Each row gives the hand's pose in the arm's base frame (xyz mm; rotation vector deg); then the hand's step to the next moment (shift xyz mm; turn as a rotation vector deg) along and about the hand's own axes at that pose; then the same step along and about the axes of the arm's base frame.
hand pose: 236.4 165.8 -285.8 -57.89 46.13 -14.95
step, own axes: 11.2 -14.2 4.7 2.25 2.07 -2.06
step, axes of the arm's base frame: 13.3 -10.5 7.8 -0.23 -1.47 -3.37
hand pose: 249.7 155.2 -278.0 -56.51 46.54 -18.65
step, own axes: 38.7 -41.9 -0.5 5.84 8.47 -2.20
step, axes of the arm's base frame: 30.0 -45.3 17.3 1.39 -0.23 -10.43
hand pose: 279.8 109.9 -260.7 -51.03 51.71 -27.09
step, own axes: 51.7 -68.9 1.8 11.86 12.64 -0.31
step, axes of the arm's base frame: 30.4 -73.5 33.1 6.29 -1.13 -16.11
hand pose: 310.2 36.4 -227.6 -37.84 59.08 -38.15
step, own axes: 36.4 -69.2 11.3 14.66 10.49 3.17
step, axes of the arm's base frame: 10.9 -69.0 36.8 10.10 -4.00 -14.74
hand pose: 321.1 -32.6 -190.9 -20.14 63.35 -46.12
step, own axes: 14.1 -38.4 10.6 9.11 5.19 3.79
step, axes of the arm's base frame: -2.9 -37.5 19.2 7.37 -3.62 -7.55
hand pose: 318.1 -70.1 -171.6 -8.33 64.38 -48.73
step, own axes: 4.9 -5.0 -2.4 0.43 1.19 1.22
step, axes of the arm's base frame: -3.8 -6.0 -2.2 1.71 0.16 -0.36
